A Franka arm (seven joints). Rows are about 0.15 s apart.
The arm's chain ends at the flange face. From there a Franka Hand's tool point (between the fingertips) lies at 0.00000 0.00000 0.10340 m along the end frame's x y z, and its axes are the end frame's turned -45 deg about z.
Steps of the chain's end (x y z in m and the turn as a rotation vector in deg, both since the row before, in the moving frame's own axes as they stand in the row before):
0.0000, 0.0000, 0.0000, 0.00, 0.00, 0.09
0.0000, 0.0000, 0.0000, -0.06, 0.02, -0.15
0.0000, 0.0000, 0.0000, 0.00, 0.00, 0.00
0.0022, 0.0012, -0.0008, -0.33, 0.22, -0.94
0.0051, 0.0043, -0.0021, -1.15, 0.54, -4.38
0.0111, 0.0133, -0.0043, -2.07, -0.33, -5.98
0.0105, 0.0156, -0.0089, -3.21, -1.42, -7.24
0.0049, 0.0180, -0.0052, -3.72, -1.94, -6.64
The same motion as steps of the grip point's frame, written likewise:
0.0000, 0.0000, 0.0000, 0.00, 0.00, 0.09
-0.0001, 0.0001, 0.0000, -0.06, -0.03, -0.15
0.0000, 0.0000, 0.0000, 0.00, 0.00, 0.00
0.0006, 0.0031, -0.0008, -0.39, -0.08, -0.94
-0.0001, 0.0088, -0.0021, -1.20, -0.43, -4.38
-0.0045, 0.0196, -0.0044, -1.23, -1.70, -5.98
-0.0094, 0.0211, -0.0091, -1.27, -3.27, -7.24
-0.0163, 0.0189, -0.0055, -1.26, -4.00, -6.64

